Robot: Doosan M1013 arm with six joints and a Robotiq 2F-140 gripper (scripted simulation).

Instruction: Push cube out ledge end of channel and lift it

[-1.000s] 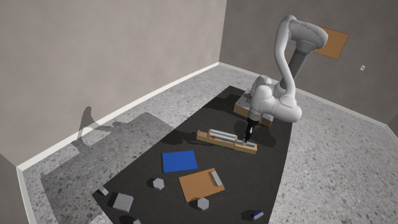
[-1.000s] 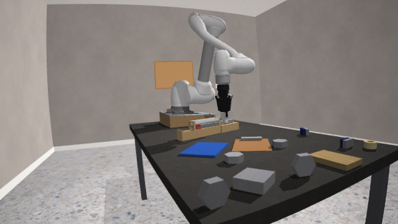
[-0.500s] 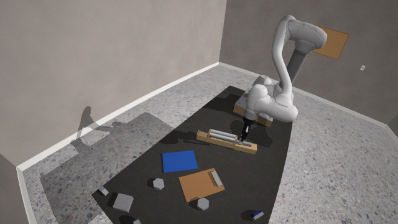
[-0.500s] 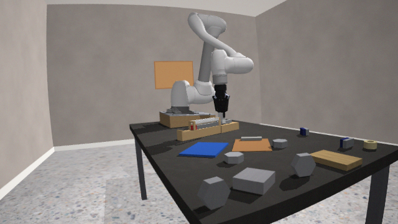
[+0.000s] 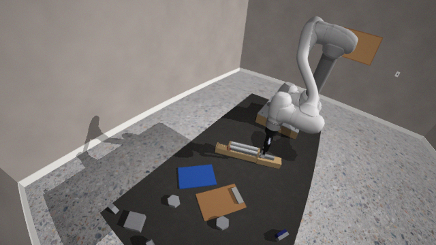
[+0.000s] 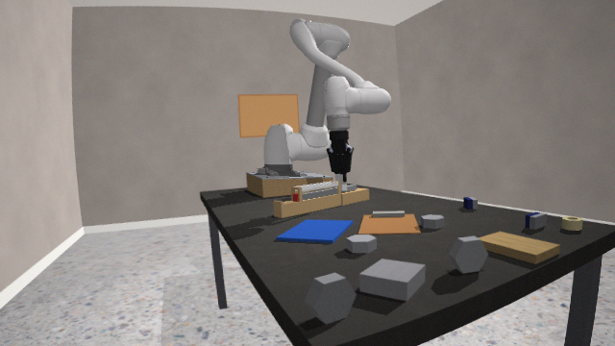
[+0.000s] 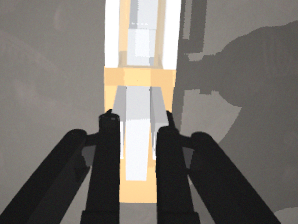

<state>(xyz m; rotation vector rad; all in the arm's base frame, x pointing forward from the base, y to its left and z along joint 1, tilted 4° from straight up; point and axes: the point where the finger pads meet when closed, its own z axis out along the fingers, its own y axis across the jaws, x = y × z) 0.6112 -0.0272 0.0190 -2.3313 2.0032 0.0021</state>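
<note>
Right now my hand is 3 cm above the light grey stick and 1 cm to the right of it. Also, from my hand: channel (12 cm to the right, 3 cm below, 2 cm ahead); grey bar (13 cm to the right, 3 cm below, 2 cm ahead); red cube (22 cm to the right, 4 cm ahead, 3 cm below).
</note>
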